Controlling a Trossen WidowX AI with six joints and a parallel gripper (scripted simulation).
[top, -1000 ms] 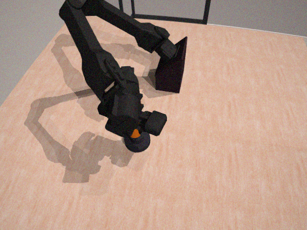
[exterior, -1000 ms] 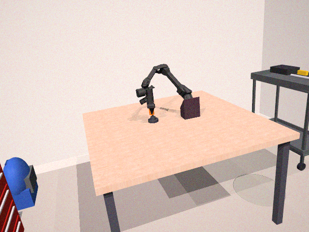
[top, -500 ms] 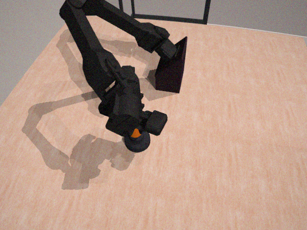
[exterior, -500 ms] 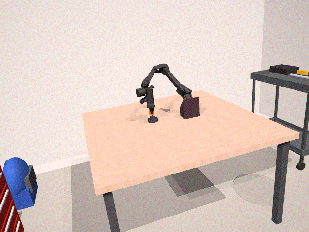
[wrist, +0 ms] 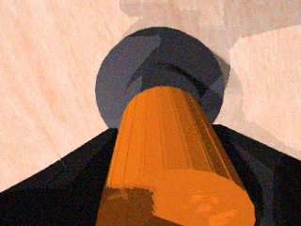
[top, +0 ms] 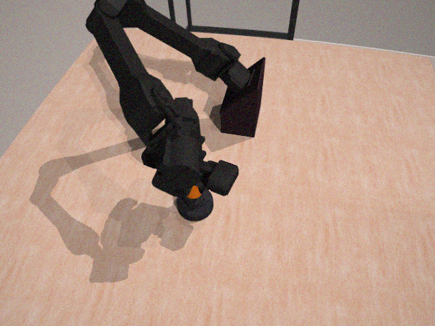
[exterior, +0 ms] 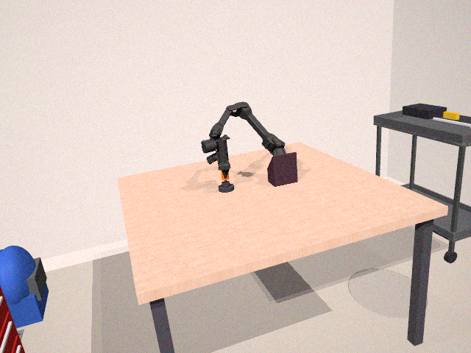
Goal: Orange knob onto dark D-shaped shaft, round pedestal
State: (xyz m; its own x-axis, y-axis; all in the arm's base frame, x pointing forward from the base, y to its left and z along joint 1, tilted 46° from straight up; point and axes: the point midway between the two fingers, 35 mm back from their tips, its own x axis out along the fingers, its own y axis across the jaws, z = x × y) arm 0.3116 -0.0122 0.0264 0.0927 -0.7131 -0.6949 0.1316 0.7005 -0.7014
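The round pedestal is 4 cm below my gripper tip. The rest, counted from my gripper tip: orange knob (2 cm above).
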